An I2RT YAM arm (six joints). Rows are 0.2 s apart.
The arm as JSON. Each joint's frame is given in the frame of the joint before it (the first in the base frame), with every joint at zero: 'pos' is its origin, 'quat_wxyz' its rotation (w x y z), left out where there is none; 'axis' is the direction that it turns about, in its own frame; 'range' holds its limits. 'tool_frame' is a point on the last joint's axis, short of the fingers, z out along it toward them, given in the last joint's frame.
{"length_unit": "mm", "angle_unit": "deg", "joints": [
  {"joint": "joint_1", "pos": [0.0, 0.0, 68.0], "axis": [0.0, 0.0, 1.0], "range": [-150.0, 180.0]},
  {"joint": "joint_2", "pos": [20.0, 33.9, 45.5], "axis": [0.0, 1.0, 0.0], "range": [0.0, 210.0]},
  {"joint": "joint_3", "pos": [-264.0, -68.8, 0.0], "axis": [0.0, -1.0, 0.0], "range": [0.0, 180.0]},
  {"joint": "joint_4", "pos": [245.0, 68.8, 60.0], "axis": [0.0, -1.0, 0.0], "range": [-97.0, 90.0]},
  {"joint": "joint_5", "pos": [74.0, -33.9, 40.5], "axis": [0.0, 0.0, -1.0], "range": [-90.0, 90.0]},
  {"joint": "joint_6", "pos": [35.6, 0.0, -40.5], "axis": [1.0, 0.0, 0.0], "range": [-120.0, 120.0]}
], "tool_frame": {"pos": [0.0, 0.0, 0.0], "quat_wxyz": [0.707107, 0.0, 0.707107, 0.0]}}
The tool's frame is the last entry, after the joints.
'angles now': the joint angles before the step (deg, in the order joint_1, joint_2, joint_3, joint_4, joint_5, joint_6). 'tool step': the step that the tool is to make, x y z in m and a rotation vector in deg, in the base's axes. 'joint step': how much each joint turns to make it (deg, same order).
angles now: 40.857 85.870 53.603 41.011 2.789 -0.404
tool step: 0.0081 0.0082 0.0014 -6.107 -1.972 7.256
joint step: -0.713 1.976 3.373 -4.001 -8.673 -4.840
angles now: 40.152 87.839 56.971 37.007 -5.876 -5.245
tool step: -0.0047 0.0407 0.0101 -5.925 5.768 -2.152
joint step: 5.832 3.759 9.815 -14.358 7.949 -0.666
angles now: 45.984 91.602 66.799 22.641 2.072 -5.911
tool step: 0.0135 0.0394 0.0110 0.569 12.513 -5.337
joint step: 2.996 7.930 15.209 -16.397 7.154 10.556
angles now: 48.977 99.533 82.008 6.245 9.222 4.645
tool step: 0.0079 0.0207 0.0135 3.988 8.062 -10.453
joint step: 1.748 5.346 11.624 -11.324 9.795 11.737
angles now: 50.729 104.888 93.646 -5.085 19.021 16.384
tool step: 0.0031 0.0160 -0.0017 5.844 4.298 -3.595
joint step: 1.151 3.525 4.616 -2.206 2.509 8.619
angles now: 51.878 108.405 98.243 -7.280 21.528 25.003
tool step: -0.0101 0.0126 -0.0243 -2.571 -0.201 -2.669
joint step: 2.327 1.224 -3.210 2.518 5.278 -0.047
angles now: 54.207 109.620 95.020 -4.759 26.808 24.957
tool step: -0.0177 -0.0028 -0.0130 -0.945 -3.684 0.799
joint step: 1.769 -2.905 -8.038 8.099 2.016 -3.496
